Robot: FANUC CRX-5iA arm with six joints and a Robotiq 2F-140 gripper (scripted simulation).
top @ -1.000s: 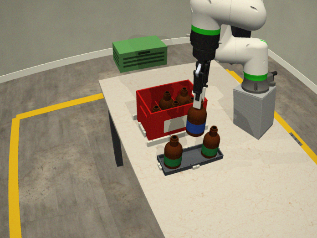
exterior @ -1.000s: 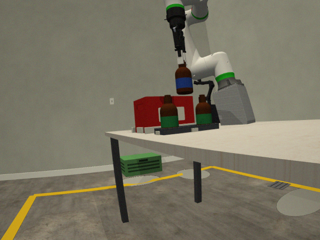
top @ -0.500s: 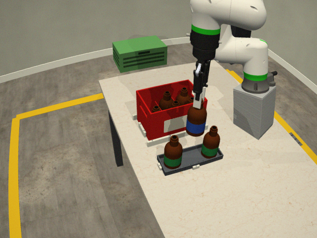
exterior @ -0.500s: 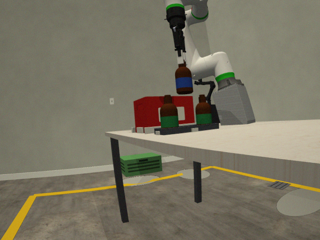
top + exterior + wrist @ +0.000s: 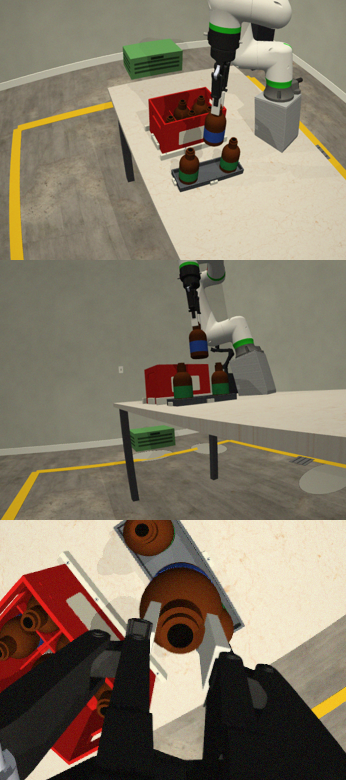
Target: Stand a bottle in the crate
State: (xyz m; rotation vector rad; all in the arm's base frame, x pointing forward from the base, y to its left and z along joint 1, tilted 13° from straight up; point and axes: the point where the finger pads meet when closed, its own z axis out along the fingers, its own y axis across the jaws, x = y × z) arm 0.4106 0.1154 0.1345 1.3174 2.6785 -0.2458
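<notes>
The glass bottle lies 9 cm below my hand. Round my hand: grey tray (33 cm below); red crate (3 cm behind, 24 cm to the right, 26 cm below).
</notes>
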